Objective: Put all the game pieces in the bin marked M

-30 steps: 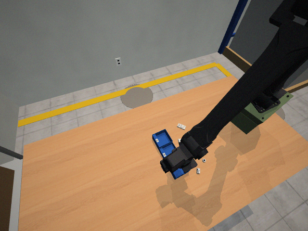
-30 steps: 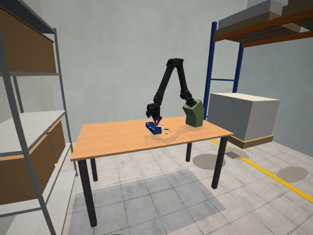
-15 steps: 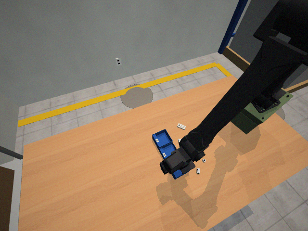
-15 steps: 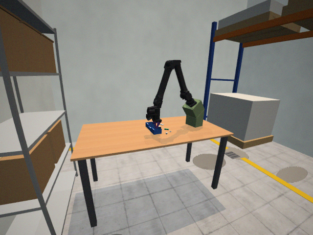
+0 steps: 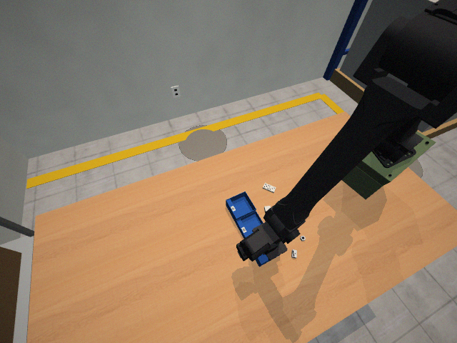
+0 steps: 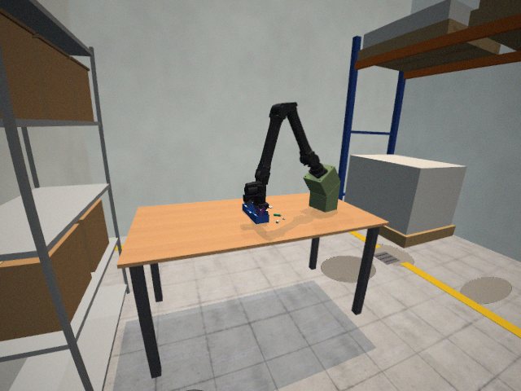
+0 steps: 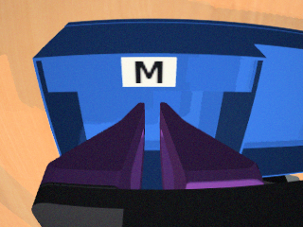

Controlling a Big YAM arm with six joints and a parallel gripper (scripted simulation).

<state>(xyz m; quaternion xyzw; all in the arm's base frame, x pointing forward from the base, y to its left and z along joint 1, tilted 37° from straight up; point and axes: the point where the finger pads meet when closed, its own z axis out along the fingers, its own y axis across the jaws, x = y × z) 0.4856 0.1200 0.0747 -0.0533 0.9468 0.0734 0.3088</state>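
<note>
My hand is 220 mm to the left of the white domino, 110 mm past it and 20 mm above it. Round my hand: green cylinder 120 mm behind, 50 mm to the right, 20 mm below; blue bin 80 mm to the right, 20 mm ahead; grey nut 150 mm behind, 20 mm below, 10 mm to the left.
</note>
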